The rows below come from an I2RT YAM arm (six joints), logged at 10 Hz.
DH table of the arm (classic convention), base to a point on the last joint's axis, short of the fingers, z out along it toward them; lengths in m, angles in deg. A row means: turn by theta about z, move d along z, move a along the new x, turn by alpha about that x. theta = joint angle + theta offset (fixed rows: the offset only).
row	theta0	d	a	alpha
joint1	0	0.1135	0.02	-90
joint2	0	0	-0.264	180
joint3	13.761	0	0.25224	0
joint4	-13.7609	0	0.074	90
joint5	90	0	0	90
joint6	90	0.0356	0	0
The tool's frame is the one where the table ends.
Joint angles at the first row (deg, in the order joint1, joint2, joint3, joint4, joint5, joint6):
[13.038, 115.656, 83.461, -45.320, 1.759, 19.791]
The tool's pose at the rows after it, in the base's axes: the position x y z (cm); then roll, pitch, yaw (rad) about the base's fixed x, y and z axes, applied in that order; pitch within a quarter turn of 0, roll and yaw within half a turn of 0:
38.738 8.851 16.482 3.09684 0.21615 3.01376
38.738 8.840 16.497 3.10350 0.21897 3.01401
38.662 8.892 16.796 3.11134 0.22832 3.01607
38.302 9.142 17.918 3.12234 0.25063 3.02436
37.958 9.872 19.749 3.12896 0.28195 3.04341
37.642 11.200 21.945 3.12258 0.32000 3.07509
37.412 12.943 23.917 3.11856 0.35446 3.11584
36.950 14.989 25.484 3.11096 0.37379 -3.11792
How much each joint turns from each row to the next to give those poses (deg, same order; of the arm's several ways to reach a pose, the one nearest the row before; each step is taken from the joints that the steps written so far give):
[0.000, 0.000, 0.022, 0.000, 0.110, 0.088]
[0.021, -0.022, -0.002, 0.001, 0.415, 0.000]
[0.153, -0.458, 0.002, -0.110, 0.612, -0.001]
[0.569, -1.684, 0.109, -0.810, 1.049, 0.001]
[1.246, -1.901, 1.421, -1.770, 1.006, 0.001]
[2.033, -1.596, 2.602, -2.033, 0.459, -0.023]
[2.556, -0.547, 3.494, -2.118, 0.524, -0.022]
[2.995, 0.001, 3.389, -2.209, 0.022, 0.000]

